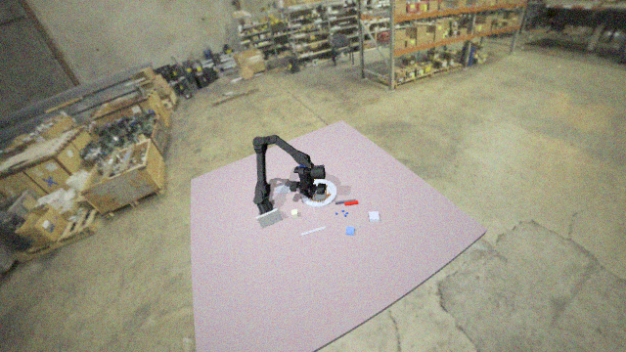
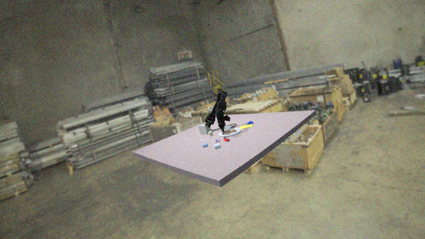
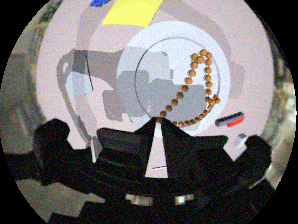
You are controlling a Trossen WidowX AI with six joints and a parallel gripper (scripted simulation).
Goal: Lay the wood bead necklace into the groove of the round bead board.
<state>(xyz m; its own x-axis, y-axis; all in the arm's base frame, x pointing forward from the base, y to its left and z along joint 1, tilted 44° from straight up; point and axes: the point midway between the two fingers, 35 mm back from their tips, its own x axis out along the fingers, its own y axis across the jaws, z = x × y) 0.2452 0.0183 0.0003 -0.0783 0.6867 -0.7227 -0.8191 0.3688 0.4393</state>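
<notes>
The cream cube is 110 mm behind my gripper tip and 70 mm to the right of it. From my gripper tip the other things lie so: white stick 200 mm to the right, 50 mm behind, 20 mm below; then red-handled tool 170 mm ahead, 110 mm to the right, 10 mm below; then grey plate 160 mm to the left, 120 mm behind, 20 mm below.
</notes>
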